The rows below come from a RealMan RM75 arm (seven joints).
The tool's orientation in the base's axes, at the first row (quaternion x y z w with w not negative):
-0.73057, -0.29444, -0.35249, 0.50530
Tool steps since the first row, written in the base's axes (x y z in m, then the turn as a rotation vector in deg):
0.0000, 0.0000, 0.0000, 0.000, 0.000, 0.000
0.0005, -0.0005, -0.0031, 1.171, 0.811, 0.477
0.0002, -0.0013, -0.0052, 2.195, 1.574, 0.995
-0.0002, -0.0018, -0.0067, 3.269, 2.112, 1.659
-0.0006, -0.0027, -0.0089, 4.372, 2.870, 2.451
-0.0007, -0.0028, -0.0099, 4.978, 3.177, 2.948
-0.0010, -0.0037, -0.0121, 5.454, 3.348, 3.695
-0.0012, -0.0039, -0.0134, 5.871, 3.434, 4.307
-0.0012, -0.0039, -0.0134, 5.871, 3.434, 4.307
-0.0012, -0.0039, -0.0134, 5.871, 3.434, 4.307
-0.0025, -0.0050, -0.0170, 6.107, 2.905, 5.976
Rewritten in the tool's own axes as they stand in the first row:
0.0000, 0.0000, 0.0000, 0.000, 0.000, 0.000
-0.0023, 0.0022, 0.0004, 1.125, 0.412, 0.907
-0.0042, 0.0033, 0.0001, 2.194, 0.701, 1.727
-0.0057, 0.0040, -0.0001, 3.394, 1.023, 2.309
-0.0078, 0.0051, -0.0005, 4.732, 1.231, 3.075
-0.0087, 0.0056, -0.0004, 5.508, 1.346, 3.378
-0.0107, 0.0068, -0.0008, 6.403, 1.270, 3.463
-0.0119, 0.0074, -0.0007, 7.148, 1.246, 3.488
-0.0119, 0.0074, -0.0007, 7.148, 1.246, 3.488
-0.0119, 0.0074, -0.0007, 7.148, 1.246, 3.488
-0.0156, 0.0086, -0.0012, 8.602, 0.713, 2.637

